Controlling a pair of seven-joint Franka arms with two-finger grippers.
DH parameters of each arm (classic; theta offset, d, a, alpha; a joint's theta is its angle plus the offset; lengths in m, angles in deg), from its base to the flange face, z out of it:
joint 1: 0 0.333 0 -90
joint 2: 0 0 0 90
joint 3: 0 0.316 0.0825 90
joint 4: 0 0 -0.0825 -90
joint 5: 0 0.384 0 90
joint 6: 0 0 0.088 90
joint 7: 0 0.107 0 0
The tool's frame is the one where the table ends.
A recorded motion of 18 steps. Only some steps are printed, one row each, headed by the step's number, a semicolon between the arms.
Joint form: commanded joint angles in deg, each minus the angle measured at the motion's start. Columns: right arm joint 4, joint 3, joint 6, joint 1, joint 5, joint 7, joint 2; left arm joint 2, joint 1, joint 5, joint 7, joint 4, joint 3, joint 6.
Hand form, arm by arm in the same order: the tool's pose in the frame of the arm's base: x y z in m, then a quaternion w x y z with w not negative. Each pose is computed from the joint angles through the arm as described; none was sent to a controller.
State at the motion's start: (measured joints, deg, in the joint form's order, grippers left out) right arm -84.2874 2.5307 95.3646 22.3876 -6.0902 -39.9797 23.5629; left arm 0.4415 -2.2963 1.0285 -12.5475 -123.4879 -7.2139 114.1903
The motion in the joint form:
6: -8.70 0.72 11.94 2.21 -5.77 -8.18 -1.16; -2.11 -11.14 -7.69 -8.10 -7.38 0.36 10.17
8: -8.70 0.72 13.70 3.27 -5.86 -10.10 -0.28; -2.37 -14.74 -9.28 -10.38 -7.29 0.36 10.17
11: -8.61 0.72 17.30 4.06 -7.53 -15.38 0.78; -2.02 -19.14 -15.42 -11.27 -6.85 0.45 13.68
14: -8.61 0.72 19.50 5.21 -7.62 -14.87 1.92; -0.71 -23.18 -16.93 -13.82 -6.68 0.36 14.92
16: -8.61 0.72 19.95 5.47 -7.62 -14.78 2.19; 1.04 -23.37 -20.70 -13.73 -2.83 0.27 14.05
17: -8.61 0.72 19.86 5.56 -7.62 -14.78 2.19; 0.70 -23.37 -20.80 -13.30 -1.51 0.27 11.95
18: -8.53 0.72 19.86 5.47 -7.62 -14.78 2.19; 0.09 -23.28 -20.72 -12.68 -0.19 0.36 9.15
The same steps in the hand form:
6: 0.5853 0.2871 0.3868 0.07175 0.76036 0.64010 -0.08358; 0.4691 -0.1783 0.3585 0.02722 0.99738 0.03800 -0.05519
8: 0.5835 0.3004 0.3789 0.07197 0.74237 0.66171 -0.07647; 0.4569 -0.2085 0.3616 0.03563 0.99708 0.03464 -0.05803
11: 0.5869 0.3122 0.3725 0.08477 0.69972 0.70689 -0.05930; 0.4474 -0.2486 0.3674 0.08351 0.99450 0.03971 -0.04928
14: 0.5843 0.3273 0.3622 0.08627 0.69384 0.71328 -0.04876; 0.4317 -0.2822 0.3589 0.08945 0.99363 0.03637 -0.05811
16: 0.5836 0.3306 0.3597 0.08630 0.69242 0.71478 -0.04686; 0.4450 -0.2963 0.3718 0.12037 0.98939 0.05066 -0.06367
17: 0.5829 0.3314 0.3595 0.08621 0.69189 0.71526 -0.04757; 0.4459 -0.2990 0.3822 0.12202 0.98924 0.04298 -0.06832
18: 0.5837 0.3306 0.3602 0.08636 0.69252 0.71467 -0.04696; 0.4459 -0.2996 0.3943 0.12139 0.98919 0.03299 -0.07537

